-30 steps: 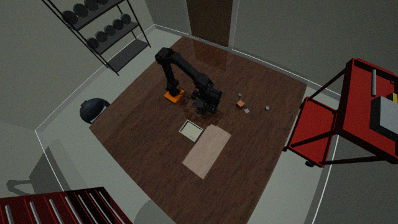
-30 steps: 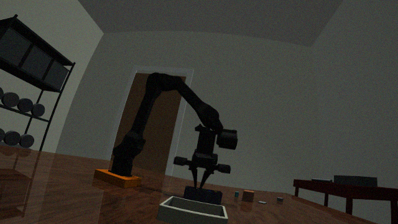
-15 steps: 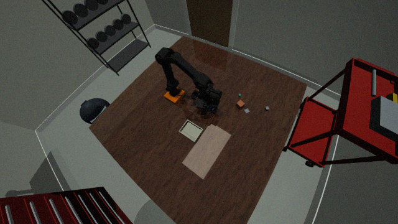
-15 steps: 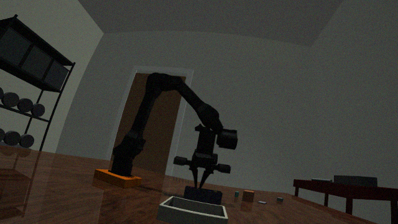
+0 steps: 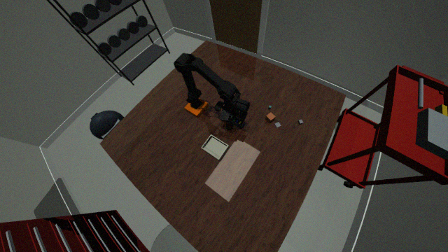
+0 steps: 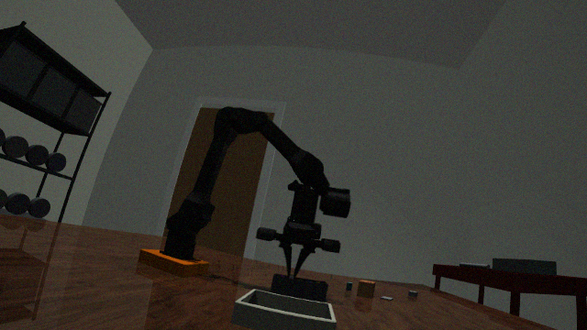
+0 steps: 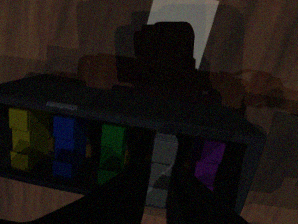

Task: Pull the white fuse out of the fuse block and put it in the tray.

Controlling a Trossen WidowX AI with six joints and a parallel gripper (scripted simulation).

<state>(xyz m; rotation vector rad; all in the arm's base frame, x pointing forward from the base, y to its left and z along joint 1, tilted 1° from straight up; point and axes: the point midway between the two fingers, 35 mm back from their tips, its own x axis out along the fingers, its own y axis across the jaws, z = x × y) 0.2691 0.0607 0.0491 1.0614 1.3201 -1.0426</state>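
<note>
The white-rimmed tray lies 4 cm ahead of my gripper tip, 20 cm to the right of it and 4 cm below it. Round my gripper tip: orange cube: 19 cm ahead, 16 cm to the left, 2 cm below; white fuse: 1 cm below; yellow fuse: 6 cm ahead, 1 cm to the left, 2 cm below.
</note>
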